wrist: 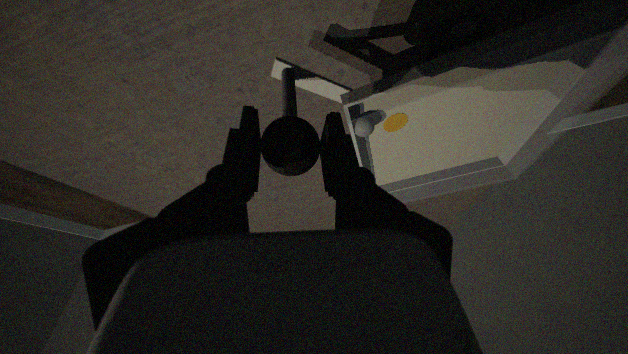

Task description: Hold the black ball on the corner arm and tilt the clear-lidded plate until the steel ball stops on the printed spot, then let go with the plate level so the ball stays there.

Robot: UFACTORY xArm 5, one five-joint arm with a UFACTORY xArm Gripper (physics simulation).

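Note:
My gripper [292, 128] is shut on the black ball [291, 146], which sits on a thin grey post [289, 95] rising from the pale corner arm [322, 89]. The clear-lidded plate [460, 135] lies to the right, cream inside with grey walls. The steel ball [364, 126] is inside it near the left wall, a little left of the orange printed spot [395, 122] and apart from it. A dark shadow lies beside the ball. Whether the plate is exactly level I cannot tell from this view.
A wood-toned table top [125, 90] lies under the plate and arm. Its darker edge [60, 192] runs at the lower left, with grey floor [40, 270] beyond it. Dark shadows of the gripper fall across the upper right and the far part of the plate.

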